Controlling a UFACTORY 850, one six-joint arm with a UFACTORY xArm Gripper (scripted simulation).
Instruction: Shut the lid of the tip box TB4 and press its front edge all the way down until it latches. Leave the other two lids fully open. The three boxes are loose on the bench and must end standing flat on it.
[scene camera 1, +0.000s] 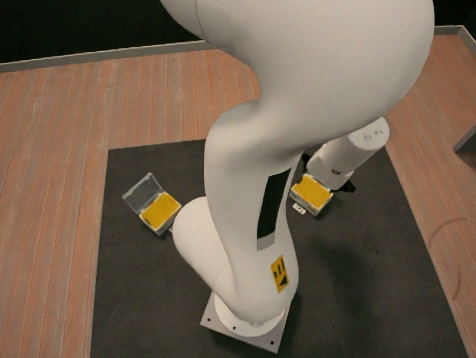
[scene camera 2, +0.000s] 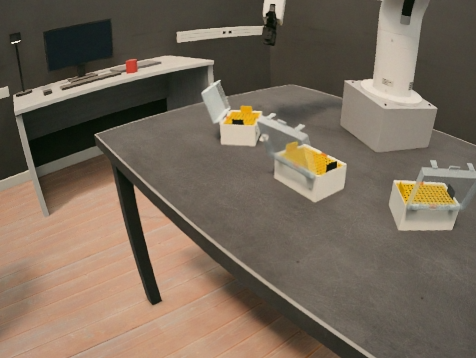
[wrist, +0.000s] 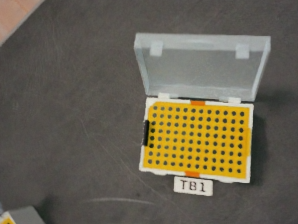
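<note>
Visible to me: a tip box (scene camera 2: 248, 135), and a tip box (scene camera 2: 294, 164).
</note>
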